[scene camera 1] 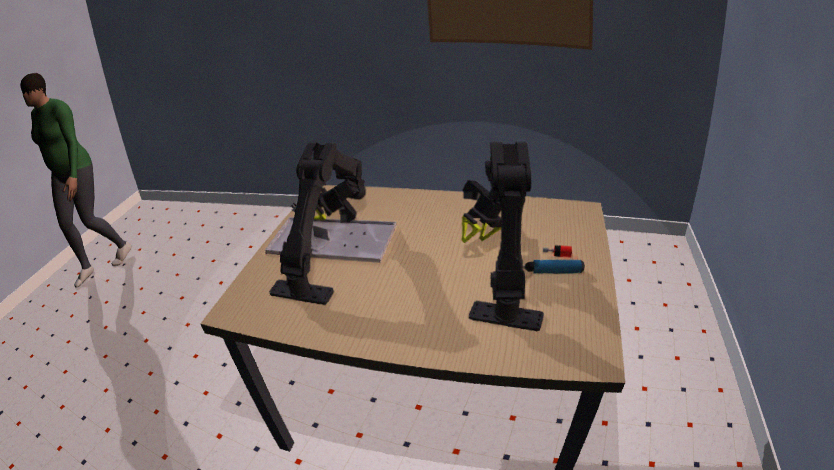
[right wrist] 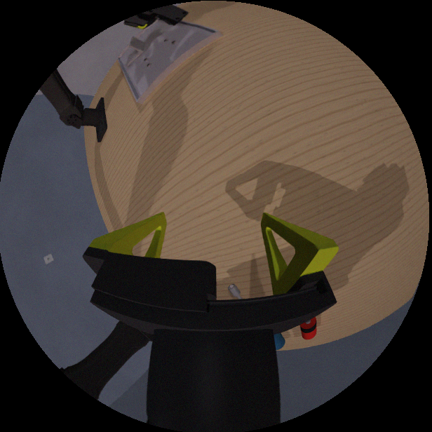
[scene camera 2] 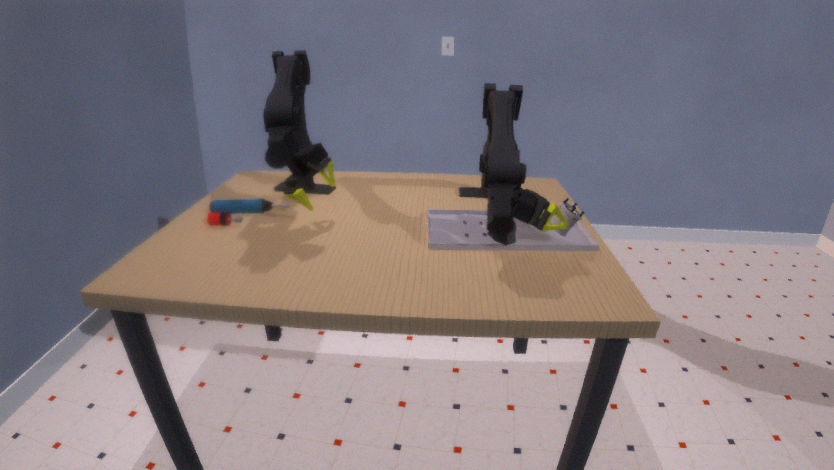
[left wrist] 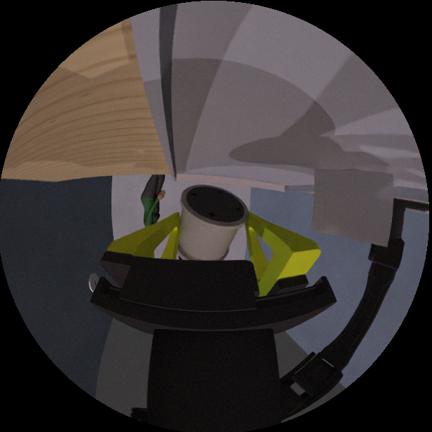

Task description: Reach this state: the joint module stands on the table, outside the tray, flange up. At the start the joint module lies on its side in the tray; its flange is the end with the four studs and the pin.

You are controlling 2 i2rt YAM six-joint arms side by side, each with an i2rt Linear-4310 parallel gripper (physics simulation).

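Frame: origin at the left arm's base, x ahead, y left, z up, level; centimetres.
Where they show: left gripper, fingertip midpoint: (scene camera 2: 559,221); right gripper, fingertip midpoint: (scene camera 1: 472,240) (scene camera 2: 323,198); left arm's base, origin of the base link: (scene camera 1: 301,293); right arm's base, origin of the base link: (scene camera 1: 506,317) (scene camera 2: 304,189).
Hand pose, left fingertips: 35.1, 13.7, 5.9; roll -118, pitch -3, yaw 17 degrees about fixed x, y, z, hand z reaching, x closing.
Note:
Things, the pixels of their centre, and the offset from my left fingertips, as dx, dy, dz. Level surfaces: height alone.
- joint module, body centre: (scene camera 2: 566,216) +0.2, +1.4, +1.6
- tray, body centre: (scene camera 2: 508,229) (scene camera 1: 330,237) -6.1, -11.5, -5.1
- table, its level: dz -5.9
- grey plate, body centre: (scene camera 2: 518,214) (scene camera 1: 315,238) -10.8, -8.4, -2.7
- blue-handled tool, body centre: (scene camera 1: 546,266) (scene camera 2: 249,206) -12.7, -84.6, -3.9
- short red tool, body centre: (scene camera 2: 225,219) (scene camera 1: 557,250) -3.3, -87.7, -4.2
The joint module (scene camera 2: 569,220) (left wrist: 207,230), a pale cylinder, is held in the air at the tray's right end in scene camera 2. It is tilted, its studded flange pointing up and to the right there. In the left wrist view its dark plain end with small holes shows; the flange is hidden. My left gripper (scene camera 2: 561,221) (left wrist: 212,217) is shut on the module's sides, low near the tray (scene camera 1: 385,240) (scene camera 2: 513,247) (left wrist: 280,75) (right wrist: 175,52). In scene camera 1 the arm hides most of it. My right gripper (scene camera 1: 473,238) (scene camera 2: 322,197) (right wrist: 213,217) is open and empty above the table (scene camera 1: 420,350) (scene camera 2: 373,286).
A grey plate (scene camera 1: 320,232) (left wrist: 353,205) (right wrist: 144,43) stands up inside the tray. A blue-handled tool (scene camera 1: 558,266) (scene camera 2: 239,205) (right wrist: 279,342) and a short red tool (scene camera 1: 564,251) (scene camera 2: 219,218) (right wrist: 309,328) lie near the right arm. A person (scene camera 1: 58,140) (left wrist: 150,207) is beyond the table.

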